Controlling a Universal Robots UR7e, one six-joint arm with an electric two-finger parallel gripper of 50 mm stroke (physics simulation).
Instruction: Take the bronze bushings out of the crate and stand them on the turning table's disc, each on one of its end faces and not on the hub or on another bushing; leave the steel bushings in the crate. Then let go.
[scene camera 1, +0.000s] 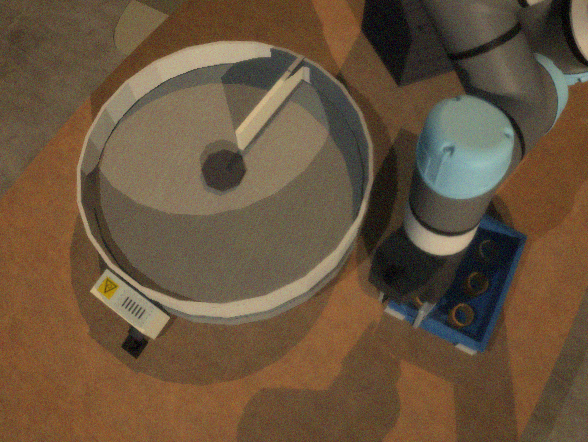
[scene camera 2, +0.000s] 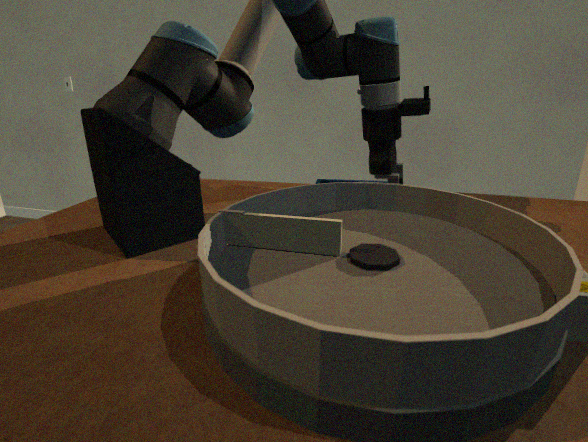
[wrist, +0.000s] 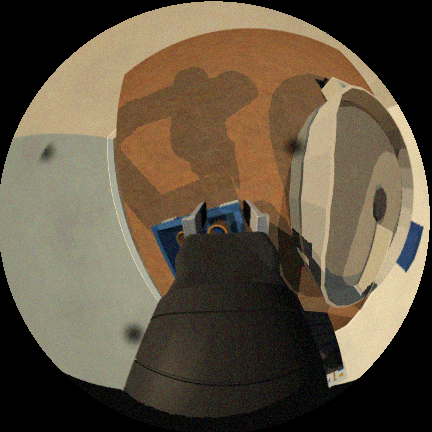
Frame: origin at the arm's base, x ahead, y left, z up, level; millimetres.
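Seen in the pictures: gripper, fingertip midpoint: (scene camera 1: 401, 308) (wrist: 224, 208); arm's base, origin of the base link: (scene camera 2: 130, 133).
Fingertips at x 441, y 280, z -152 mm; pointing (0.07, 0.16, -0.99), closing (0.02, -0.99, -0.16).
Note:
Pixels of each thing's middle, then the offset from my fingertips to it. "*": a spot on its surface instead.
- blue crate, body centre: (scene camera 1: 458, 273) (wrist: 210, 261) (scene camera 2: 353, 197) 101 mm back, 29 mm left, 20 mm down
- dimmer bushing, body centre: (scene camera 1: 486, 252) 161 mm back, 44 mm left, 27 mm down
- bronze-looking bushing, body centre: (scene camera 1: 424, 297) (wrist: 218, 230) 42 mm back, 14 mm left, 27 mm down
- grey disc, body centre: (scene camera 2: 373, 259) (scene camera 1: 223, 171) (wrist: 378, 203) 26 mm ahead, 317 mm right, 7 mm up
- pale blade, surface spot: (scene camera 2: 295, 235) (scene camera 1: 260, 111) (wrist: 378, 254) * 73 mm back, 339 mm right, 33 mm up
- control box, surface spot: (scene camera 1: 131, 303) * 250 mm ahead, 264 mm right, 14 mm up
The blue crate (scene camera 1: 440, 336) (scene camera 2: 340, 181) (wrist: 231, 207) holds several ring-shaped bushings. Two bronze-looking bushings, one (scene camera 1: 452, 316) near the front right corner and one (scene camera 1: 468, 285) behind it, lie apart. A dimmer bushing (scene camera 1: 481, 248) lies further back; its metal is unclear. Another bronze-looking bushing (scene camera 1: 419, 300) (wrist: 217, 226) is partly hidden by my gripper (scene camera 1: 403, 307) (scene camera 2: 394, 177) (wrist: 224, 208), which is open and empty, low over the crate's left front part, with this bushing showing between the fingers in the wrist view. The grey disc (scene camera 1: 225, 250) (scene camera 2: 425, 300) (wrist: 355, 150) with its dark hub (scene camera 1: 223, 170) (scene camera 2: 374, 256) (wrist: 380, 203) bears no visible bushing.
A raised wall (scene camera 1: 280, 309) (scene camera 2: 405, 336) rings the disc. A pale blade (scene camera 1: 272, 107) (scene camera 2: 295, 235) (wrist: 376, 252) reaches from the wall toward the hub. A control box (scene camera 1: 131, 303) is on the turning table's outer side. The arm's black pedestal (scene camera 2: 150, 200) stands beside the turning table.

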